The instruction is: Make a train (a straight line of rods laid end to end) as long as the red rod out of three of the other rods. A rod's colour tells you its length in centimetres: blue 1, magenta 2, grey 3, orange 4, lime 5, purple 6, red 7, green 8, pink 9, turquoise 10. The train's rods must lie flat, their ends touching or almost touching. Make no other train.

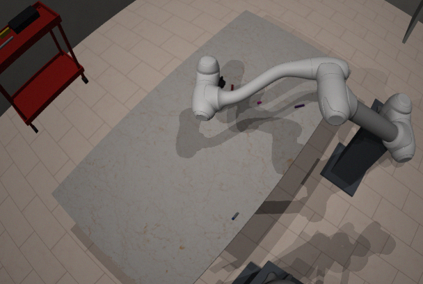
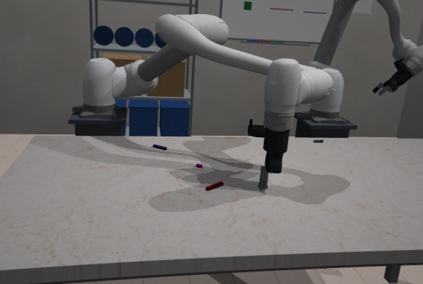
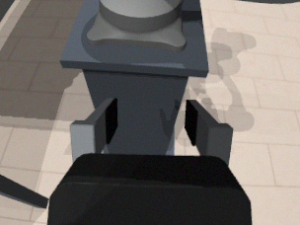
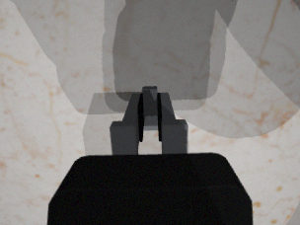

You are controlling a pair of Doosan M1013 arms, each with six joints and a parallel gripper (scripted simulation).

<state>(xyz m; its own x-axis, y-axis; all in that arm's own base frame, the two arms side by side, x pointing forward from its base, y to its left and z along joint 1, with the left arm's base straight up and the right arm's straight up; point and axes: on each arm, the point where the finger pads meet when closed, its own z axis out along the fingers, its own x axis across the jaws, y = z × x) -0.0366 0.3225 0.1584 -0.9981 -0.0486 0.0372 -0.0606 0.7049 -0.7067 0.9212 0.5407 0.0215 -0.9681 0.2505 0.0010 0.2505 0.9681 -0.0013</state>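
Right now the blue rod is 47 cm behind my right hand, 40 cm to the left of it and 2 cm below it. Also, from my right hand: magenta rod: 17 cm behind, 19 cm to the right, 2 cm below; purple rod: 36 cm behind, 33 cm to the right, 2 cm below; red rod: 16 cm to the right, 2 cm below.
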